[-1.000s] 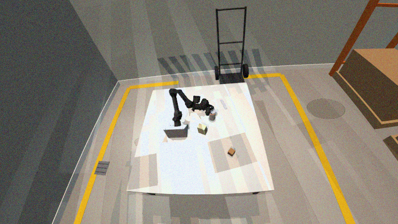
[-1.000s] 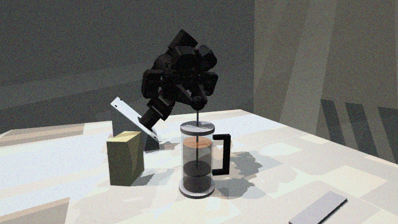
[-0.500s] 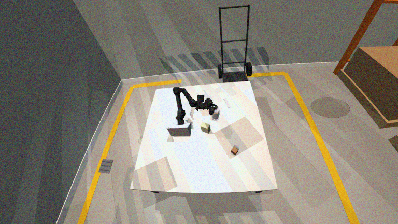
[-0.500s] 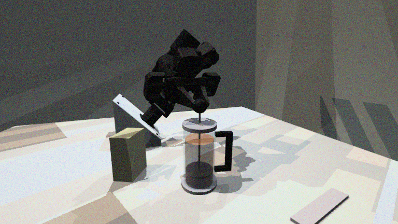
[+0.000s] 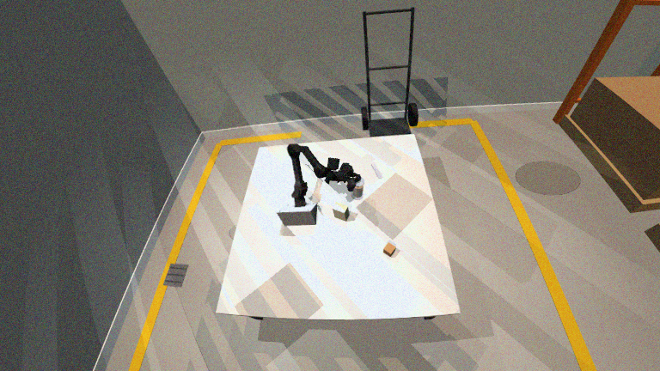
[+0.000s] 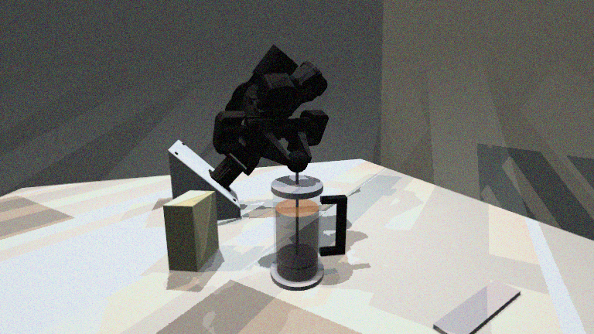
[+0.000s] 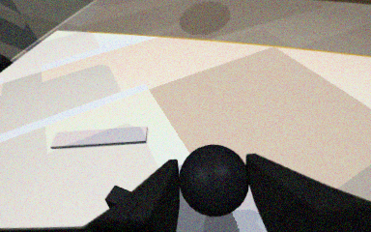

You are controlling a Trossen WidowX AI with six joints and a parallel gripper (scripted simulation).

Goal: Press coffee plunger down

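Right now the glass coffee press is 1 cm behind my gripper tip, 2 cm to the left of it and 9 cm below it. Round my gripper tip: flat grey bar (14 cm ahead, 18 cm to the left, 18 cm below); orange cube (9 cm ahead, 42 cm to the right, 16 cm below).
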